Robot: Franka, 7 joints.
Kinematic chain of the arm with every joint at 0, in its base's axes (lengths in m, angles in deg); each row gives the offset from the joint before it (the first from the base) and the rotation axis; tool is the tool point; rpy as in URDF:
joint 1: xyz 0 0 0.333 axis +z
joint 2: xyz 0 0 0 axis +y
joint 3: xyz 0 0 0.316 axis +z
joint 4: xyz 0.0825 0 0 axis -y
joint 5: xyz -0.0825 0 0.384 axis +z
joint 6: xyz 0 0 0 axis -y
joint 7: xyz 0.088 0 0 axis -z
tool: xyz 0 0 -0.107 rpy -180 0 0
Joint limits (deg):
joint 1: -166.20..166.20
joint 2: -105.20..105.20
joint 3: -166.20..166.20
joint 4: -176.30..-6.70
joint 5: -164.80..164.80
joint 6: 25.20..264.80
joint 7: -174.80..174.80
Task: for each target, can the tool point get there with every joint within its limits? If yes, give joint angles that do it. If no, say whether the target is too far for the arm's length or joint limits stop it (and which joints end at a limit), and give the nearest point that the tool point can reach.
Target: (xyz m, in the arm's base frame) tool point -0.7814 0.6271 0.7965
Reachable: no: too far | nearest point -0.6072 0.4873 0.6932 | short by 0.246 m
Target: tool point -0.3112 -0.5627 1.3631
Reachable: no: too far | nearest point -0.2199 -0.3975 1.0607 | short by 0.356 m
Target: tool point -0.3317 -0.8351 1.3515
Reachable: no: too far | nearest point -0.2095 -0.5275 0.9763 | short by 0.500 m
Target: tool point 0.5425 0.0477 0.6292
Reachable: yes | joints -100.60 -84.03 60.75 -115.88 -39.00 148.84 -146.83
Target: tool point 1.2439 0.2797 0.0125
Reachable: no: too far | nearest point 0.8117 0.1825 0.1238 | short by 0.457 m
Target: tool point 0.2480 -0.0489 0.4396
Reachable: yes | joints 26.51 -46.67 -60.77 -159.19 56.73 65.17 51.18
